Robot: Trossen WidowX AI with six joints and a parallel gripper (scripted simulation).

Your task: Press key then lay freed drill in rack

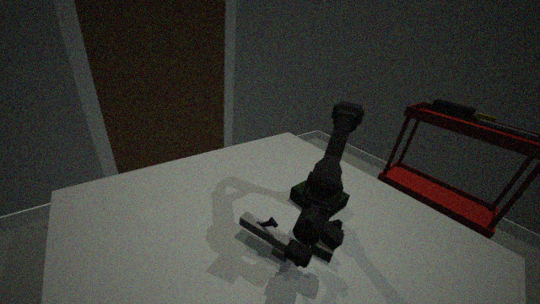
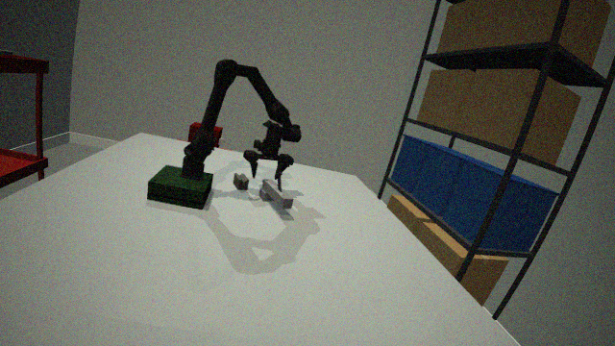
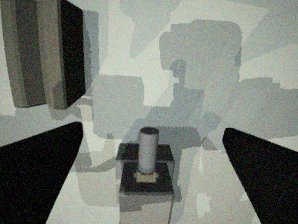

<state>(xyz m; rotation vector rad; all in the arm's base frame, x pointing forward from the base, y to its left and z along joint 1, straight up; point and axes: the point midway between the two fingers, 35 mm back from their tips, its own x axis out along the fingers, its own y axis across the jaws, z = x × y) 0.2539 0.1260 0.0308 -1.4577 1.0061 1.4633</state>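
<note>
Now: the drill 20 mm ahead of my gripper tip and 60 mm to the right of it. The rest, counted from my gripper tip: small dark key: 40 mm ahead, 120 mm to the right, 40 mm above; then long grey block: 40 mm ahead, 120 mm to the right, 10 mm below.
</note>
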